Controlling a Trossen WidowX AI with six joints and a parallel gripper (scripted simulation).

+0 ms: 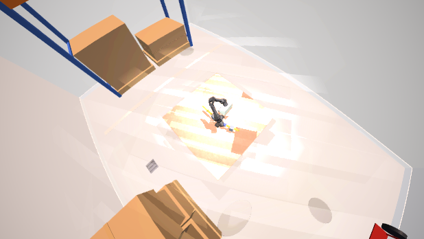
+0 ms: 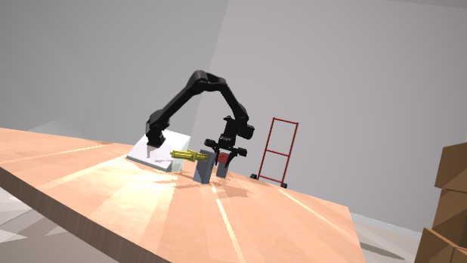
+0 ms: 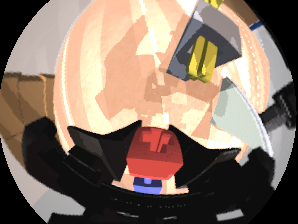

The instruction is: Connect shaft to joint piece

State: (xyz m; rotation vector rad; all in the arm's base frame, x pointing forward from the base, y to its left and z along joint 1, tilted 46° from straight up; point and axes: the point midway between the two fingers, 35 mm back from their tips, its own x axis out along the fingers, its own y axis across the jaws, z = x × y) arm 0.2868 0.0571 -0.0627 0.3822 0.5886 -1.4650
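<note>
Right now the red joint piece is 40 mm above my gripper tip and 20 mm to the left of it.
</note>
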